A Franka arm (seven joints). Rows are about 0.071 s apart.
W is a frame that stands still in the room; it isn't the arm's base.
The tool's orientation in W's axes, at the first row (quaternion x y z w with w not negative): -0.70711, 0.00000, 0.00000, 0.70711
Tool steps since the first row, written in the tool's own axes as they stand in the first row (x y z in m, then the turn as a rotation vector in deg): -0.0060, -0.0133, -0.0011, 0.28, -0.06, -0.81; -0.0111, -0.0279, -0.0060, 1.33, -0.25, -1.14; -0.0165, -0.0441, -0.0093, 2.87, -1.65, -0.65; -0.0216, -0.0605, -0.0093, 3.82, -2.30, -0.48; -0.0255, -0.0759, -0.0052, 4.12, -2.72, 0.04; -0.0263, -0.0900, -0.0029, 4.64, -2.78, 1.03; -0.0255, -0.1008, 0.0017, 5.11, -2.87, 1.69; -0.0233, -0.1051, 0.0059, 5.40, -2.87, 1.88; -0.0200, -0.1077, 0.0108, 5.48, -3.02, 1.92
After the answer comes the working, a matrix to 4 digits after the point.
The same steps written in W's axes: -0.0060, -0.0011, 0.0133, 0.28, -0.81, 0.06; -0.0111, -0.0060, 0.0279, 1.33, -1.14, 0.25; -0.0165, -0.0093, 0.0441, 2.87, -0.65, 1.65; -0.0216, -0.0093, 0.0605, 3.82, -0.48, 2.30; -0.0255, -0.0052, 0.0759, 4.12, 0.04, 2.72; -0.0263, -0.0029, 0.0900, 4.64, 1.03, 2.78; -0.0255, 0.0017, 0.1008, 5.11, 1.69, 2.87; -0.0233, 0.0059, 0.1051, 5.40, 1.88, 2.87; -0.0200, 0.0108, 0.1077, 5.48, 1.92, 3.02
The tool's axes in the first row as the columns of a matrix, in W's axes (rounded; the answer above uses it unrounded):
1.0000, 0.0000, 0.0000
0.0000, 0.0000, 1.0000
0.0000, -1.0000, 0.0000

